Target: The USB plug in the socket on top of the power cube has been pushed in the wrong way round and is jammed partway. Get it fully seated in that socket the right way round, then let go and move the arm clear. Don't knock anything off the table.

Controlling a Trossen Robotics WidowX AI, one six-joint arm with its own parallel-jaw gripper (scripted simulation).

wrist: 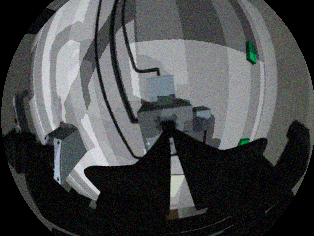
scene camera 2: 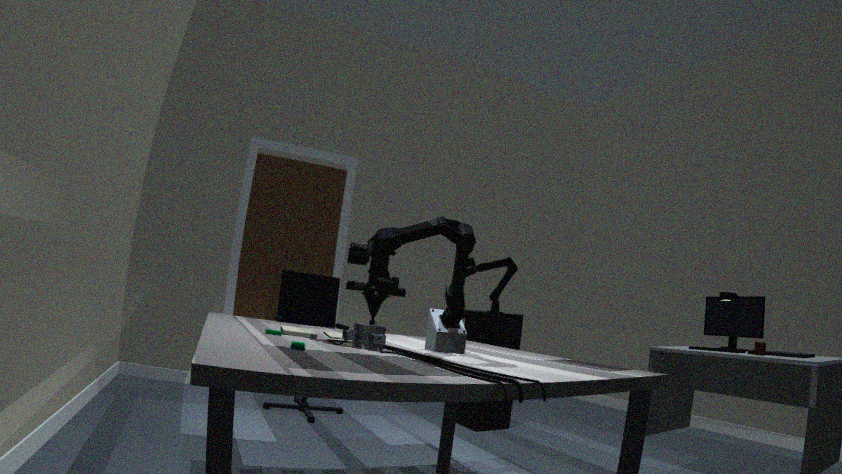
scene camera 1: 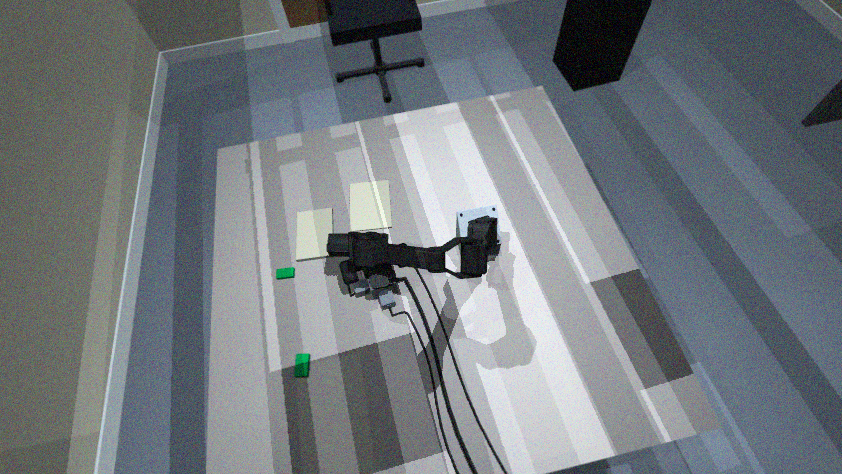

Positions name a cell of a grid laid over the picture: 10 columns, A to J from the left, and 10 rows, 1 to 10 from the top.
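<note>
Gripper visible: my gripper (scene camera 2: E7). The gripper can be seen in scene camera 1 (scene camera 1: E6) and in the wrist view (wrist: F6) as well.
</note>
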